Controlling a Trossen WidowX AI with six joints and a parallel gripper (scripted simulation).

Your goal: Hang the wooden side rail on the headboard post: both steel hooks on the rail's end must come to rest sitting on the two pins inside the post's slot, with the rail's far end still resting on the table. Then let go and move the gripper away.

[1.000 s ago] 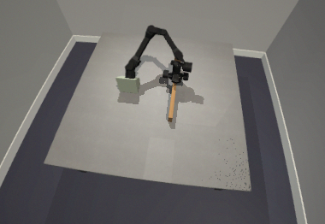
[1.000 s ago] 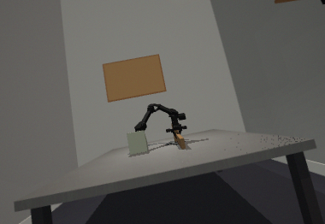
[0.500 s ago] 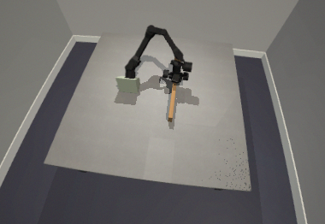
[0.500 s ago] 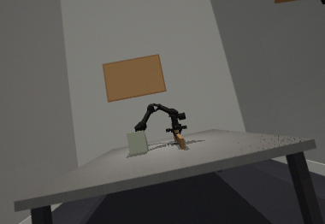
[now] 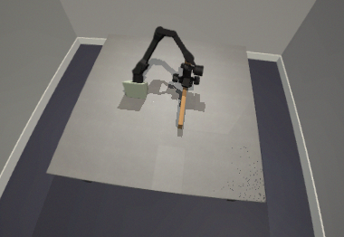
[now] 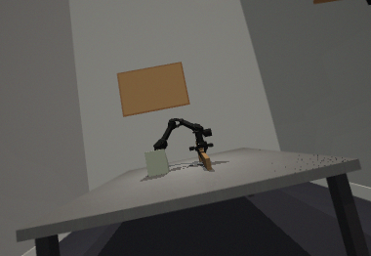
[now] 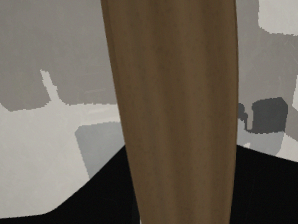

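Now: the wooden headboard post 15 cm to the left of my gripper tip, 5 cm above it and 1 cm ahead of it.
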